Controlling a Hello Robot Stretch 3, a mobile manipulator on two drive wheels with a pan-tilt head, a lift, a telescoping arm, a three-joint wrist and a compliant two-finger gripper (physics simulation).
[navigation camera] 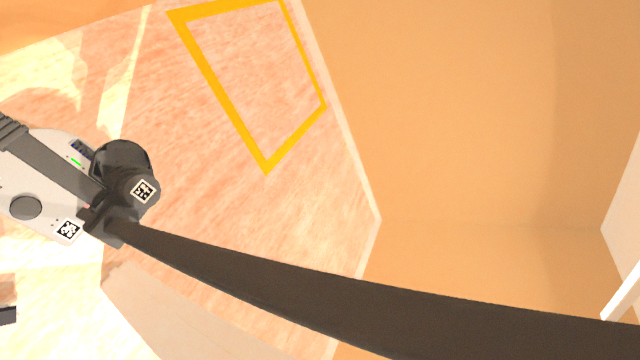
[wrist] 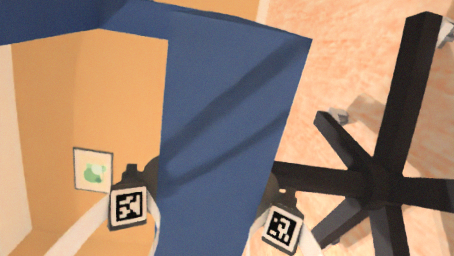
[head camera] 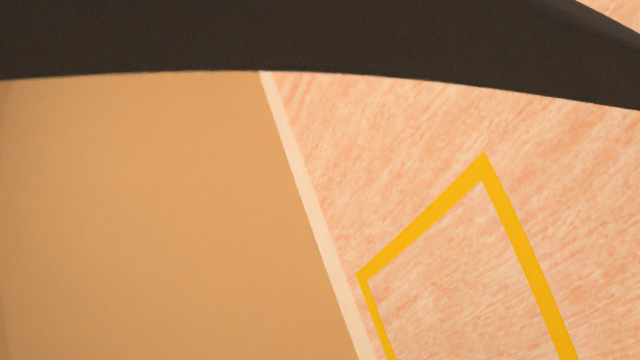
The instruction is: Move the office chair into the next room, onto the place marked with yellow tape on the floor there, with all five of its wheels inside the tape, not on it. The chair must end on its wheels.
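Frame: origin at the robot's base, x ahead, y left, z up, level; centimetres.
Seen in the pictures: gripper, fingertip midpoint: (wrist: 212, 181); robot's base, link origin: (navigation camera: 27, 205).
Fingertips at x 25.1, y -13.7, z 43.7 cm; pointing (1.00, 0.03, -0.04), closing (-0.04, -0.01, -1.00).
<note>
Offsets run from my fingertips to a thing's middle. "pt": to the spot under its first point.
The office chair shows in part in the wrist view: a flat blue part {pt dx -5.8, dy -6.3, dz +0.5 cm} (wrist: 225, 100) runs down between my fingers, and its black star base {pt dx +18.9, dy +5.2, dz -30.3 cm} (wrist: 377, 187) with pale casters is at the right. My gripper (wrist: 212, 181) is shut on the blue part, one fingertip at each side. The lower end of the part is cut off. The yellow tape outline (head camera: 524, 255) (navigation camera: 220, 90) lies on the floor beside a wall, partly out of frame in the head and navigation views. The chair does not show inside its visible part. Whether all casters touch the floor is hidden.
A tan wall (head camera: 150, 200) (navigation camera: 450, 125) with a pale baseboard (head camera: 320, 232) (navigation camera: 345, 130) borders the taped place. My own dark mast (head camera: 250, 35) (navigation camera: 300, 295) crosses both views. A pale panel (navigation camera: 175, 310) stands near my base (navigation camera: 50, 190). A framed picture (wrist: 93, 170) hangs on a wall.
</note>
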